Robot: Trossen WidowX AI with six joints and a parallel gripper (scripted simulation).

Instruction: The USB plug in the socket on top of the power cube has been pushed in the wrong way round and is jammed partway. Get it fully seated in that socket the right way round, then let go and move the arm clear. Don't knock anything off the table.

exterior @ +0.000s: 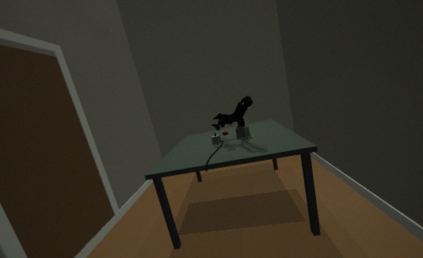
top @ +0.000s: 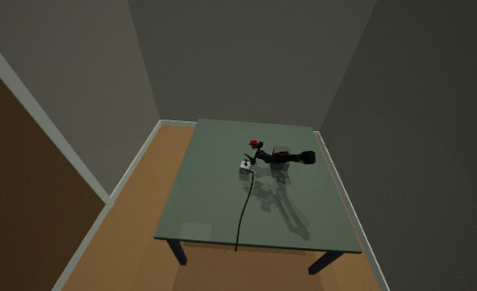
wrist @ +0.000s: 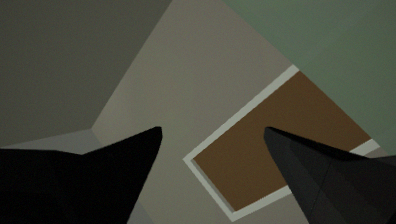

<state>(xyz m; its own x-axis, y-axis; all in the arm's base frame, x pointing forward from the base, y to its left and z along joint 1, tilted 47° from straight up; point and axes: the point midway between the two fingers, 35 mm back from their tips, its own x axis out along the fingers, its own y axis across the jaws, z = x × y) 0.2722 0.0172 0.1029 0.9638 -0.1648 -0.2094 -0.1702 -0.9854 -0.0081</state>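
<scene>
The dark USB plug lies 140 mm below my gripper tip, 20 mm to the left of it and 10 mm behind it. Round my gripper tip: purple block (220 mm below, 70 mm to the right); red object (320 mm to the right, 220 mm below, 50 mm behind).
</scene>
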